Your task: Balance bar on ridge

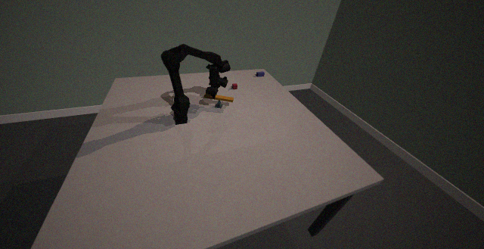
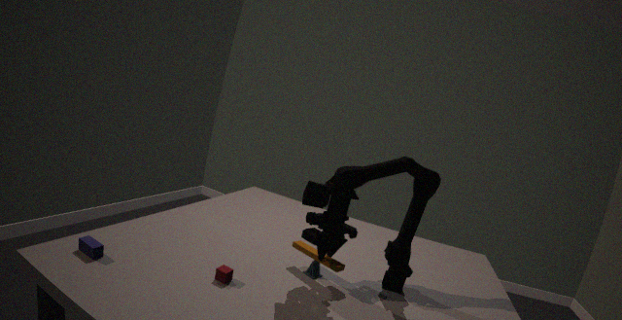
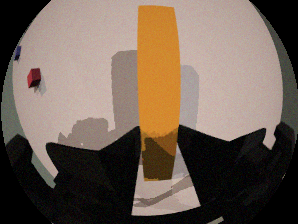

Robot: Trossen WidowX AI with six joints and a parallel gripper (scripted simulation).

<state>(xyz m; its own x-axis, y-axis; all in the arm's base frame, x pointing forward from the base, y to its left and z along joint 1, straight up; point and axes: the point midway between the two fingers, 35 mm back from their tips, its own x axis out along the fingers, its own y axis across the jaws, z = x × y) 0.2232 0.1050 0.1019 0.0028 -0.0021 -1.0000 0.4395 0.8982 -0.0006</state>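
Right now the orange bar is 20 mm ahead of my gripper tip and 10 mm to the right of it. The rest, counted from my gripper tip: blue block 520 mm ahead, 400 mm to the left, 50 mm below; red cube 210 mm to the left, 210 mm ahead, 50 mm below.
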